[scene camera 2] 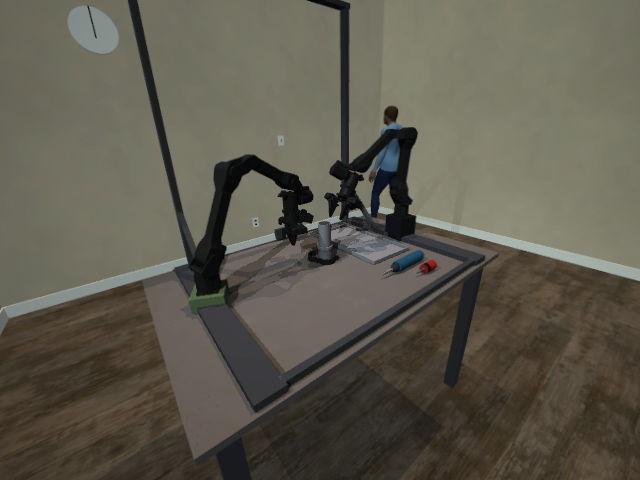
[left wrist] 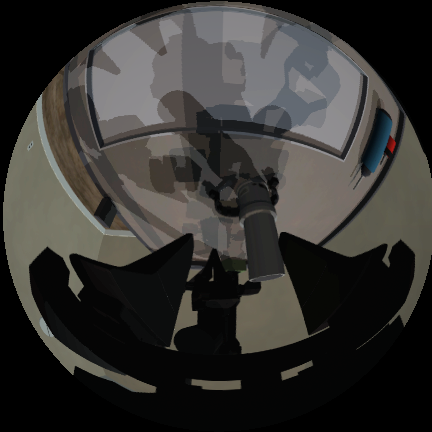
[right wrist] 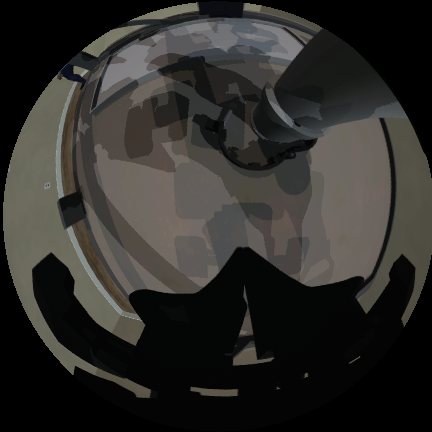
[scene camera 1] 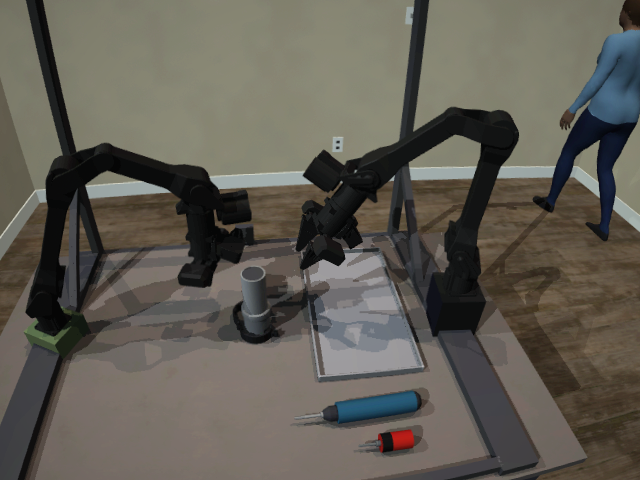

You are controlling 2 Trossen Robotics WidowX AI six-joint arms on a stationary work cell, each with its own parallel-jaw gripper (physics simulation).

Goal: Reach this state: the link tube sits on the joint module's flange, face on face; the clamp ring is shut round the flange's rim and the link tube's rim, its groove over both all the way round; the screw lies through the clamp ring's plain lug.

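Frame: origin at the left arm's base, x back, y left, z down, level; centimetres.
Where they show: left gripper, fingertip midpoint: (scene camera 2: 334, 218) (left wrist: 237, 238) (scene camera 1: 299, 259); right gripper, fingertip midpoint: (scene camera 2: 293, 245) (left wrist: 213, 248) (right wrist: 241, 252) (scene camera 1: 208, 285); left arm's base, origin of the base link: (scene camera 2: 401, 215) (scene camera 1: 458, 286); right arm's base, origin of the base link: (scene camera 2: 208, 289) (left wrist: 230, 272) (scene camera 1: 53, 323).
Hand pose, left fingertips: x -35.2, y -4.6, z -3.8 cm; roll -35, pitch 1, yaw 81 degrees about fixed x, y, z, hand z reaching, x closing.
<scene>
Each offset is from my left fingertips to the top centre of the thing. "spot": to the spot under its first point.
The pale grey link tube @[dy +6.6, dx -9.3, dz -1.5 cm] (scene camera 1: 253, 291) (scene camera 2: 324, 233) (left wrist: 262, 247) (right wrist: 340, 80) stands upright on the grey joint module @[dy +6.6, dx -9.3, dz +8.2 cm] (scene camera 1: 257, 324) (scene camera 2: 325, 253). The black clamp ring (scene camera 1: 254, 338) (left wrist: 227, 211) (right wrist: 240, 162) lies low around the module's foot, well below the joint between tube and module. I cannot make out the screw. My left gripper (scene camera 1: 300, 258) (scene camera 2: 337, 217) (left wrist: 237, 238) is open and empty, tilted, above and to the right of the tube in scene camera 1. My right gripper (scene camera 1: 195, 284) (scene camera 2: 293, 242) (right wrist: 241, 252) is shut and empty, pointing down, left of the tube.
A shallow tray @[dy -0.5, dx +13.0, dz +13.0 cm] (scene camera 1: 369, 375) lies right of the module in scene camera 1. A blue tool @[spot: dy +30.0, dx +14.8, dz +10.7 cm] (scene camera 1: 378, 406) (scene camera 2: 408, 260) (left wrist: 378, 142) and a smaller red one @[dy +36.4, dx +15.6, dz +11.1 cm] (scene camera 1: 403, 440) (scene camera 2: 428, 266) lie in front of it. A small dark block @[dy -25.8, dx -15.6, dz +8.8 cm] (scene camera 1: 244, 234) (right wrist: 72, 209) is at the back edge.
</scene>
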